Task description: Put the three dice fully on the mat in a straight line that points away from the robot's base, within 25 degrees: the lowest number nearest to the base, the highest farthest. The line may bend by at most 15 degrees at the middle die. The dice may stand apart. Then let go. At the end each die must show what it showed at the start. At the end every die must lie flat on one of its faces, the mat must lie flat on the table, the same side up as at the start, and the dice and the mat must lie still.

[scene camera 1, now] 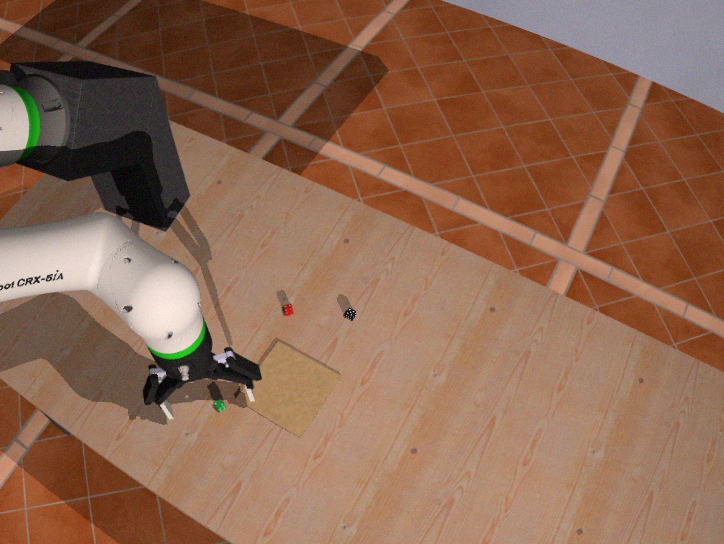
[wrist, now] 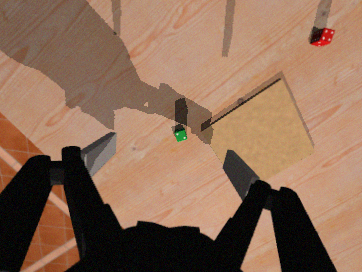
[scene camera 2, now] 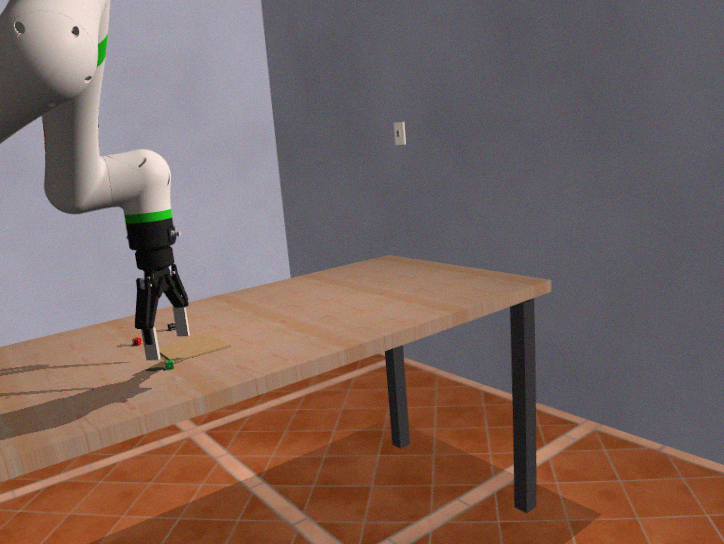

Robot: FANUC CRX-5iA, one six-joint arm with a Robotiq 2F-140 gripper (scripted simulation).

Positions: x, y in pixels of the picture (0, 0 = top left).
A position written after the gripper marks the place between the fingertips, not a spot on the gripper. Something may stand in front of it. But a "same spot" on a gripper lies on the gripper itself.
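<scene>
In scene camera 1, the gripper and a tan mat are visible. The gripper also shows in the wrist view (172, 151), where the tan mat can be seen as well. The gripper is visible in scene camera 2 too, and the tan mat shows in scene camera 2 (205, 343). On the gripper, (scene camera 1: 149, 391) and (scene camera 2: 146, 302) are the same spot. On the tan mat, (scene camera 1: 293, 388) and (wrist: 264, 145) are the same spot.
</scene>
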